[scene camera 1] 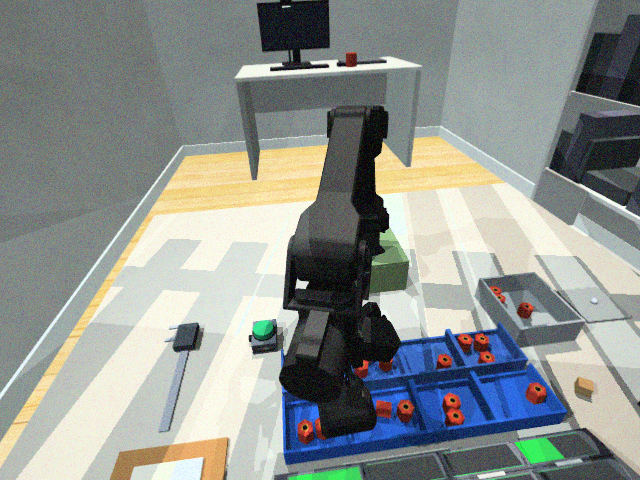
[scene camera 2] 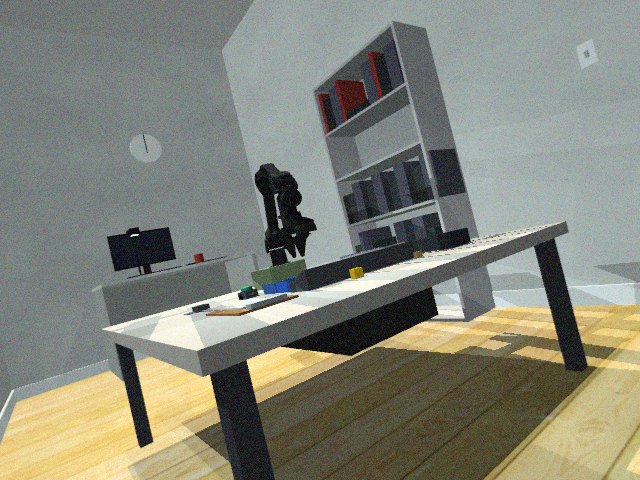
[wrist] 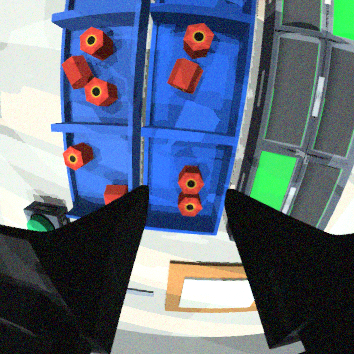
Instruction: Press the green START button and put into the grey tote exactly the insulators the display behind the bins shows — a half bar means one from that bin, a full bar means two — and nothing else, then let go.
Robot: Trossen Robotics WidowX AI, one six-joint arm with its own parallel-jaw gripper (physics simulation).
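Frame: origin at the arm's base, x up, y right, z ahead, level; metres.
Seen in the pictures: gripper, between the fingertips: [scene camera 2: 298, 257] [wrist: 187, 194]; arm's base, origin of its link: [scene camera 2: 280, 264].
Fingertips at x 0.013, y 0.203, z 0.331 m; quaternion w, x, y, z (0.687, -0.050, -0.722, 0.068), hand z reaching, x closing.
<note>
Offsets run from my fingertips to a thing's top centre. "spot": to the spot under its first point.
The blue bins [scene camera 1: 491, 424] [wrist: 140, 90] stand in two rows and hold orange-red insulators. My gripper [scene camera 2: 297, 253] [wrist: 187, 194] is open and empty, above the end bin nearest the display; its fingertips are hidden behind the arm in scene camera 1. Between the fingers, in the wrist view, two insulators {dx -0.067, dy +0.024, dz +0.003 m} [wrist: 190, 181] {dx -0.067, dy +0.051, dz +0.000 m} [wrist: 190, 206] lie lower down in that bin. The grey tote {dx -0.043, dy -0.451, dz -0.087 m} [scene camera 1: 550, 333] holds three insulators, one of them an insulator {dx -0.067, dy -0.454, dz -0.085 m} [scene camera 1: 525, 310] near its middle. The green START button {dx -0.056, dy +0.076, dz -0.214 m} [scene camera 1: 264, 329] [wrist: 40, 223] sits on a dark base. The display {spot: dx -0.051, dy -0.056, dz +0.103 m} [scene camera 1: 403, 467] [wrist: 292, 90] shows green bars, partly cut off.
A grey lid {dx -0.090, dy -0.617, dz -0.059 m} [scene camera 1: 602, 308] lies beside the tote. A wooden cube {dx -0.077, dy -0.414, dz +0.083 m} [scene camera 1: 584, 386] lies right of the bins. A caliper {dx -0.078, dy +0.258, dz -0.203 m} [scene camera 1: 175, 387] and a clipboard {spot: dx -0.091, dy +0.190, dz -0.015 m} [scene camera 1: 214, 457] [wrist: 172, 287] lie to the left. The arm stands on a green block [scene camera 1: 390, 276]. A yellow cube {dx -0.069, dy +0.007, dz +0.224 m} [scene camera 2: 356, 272] is near the display.
</note>
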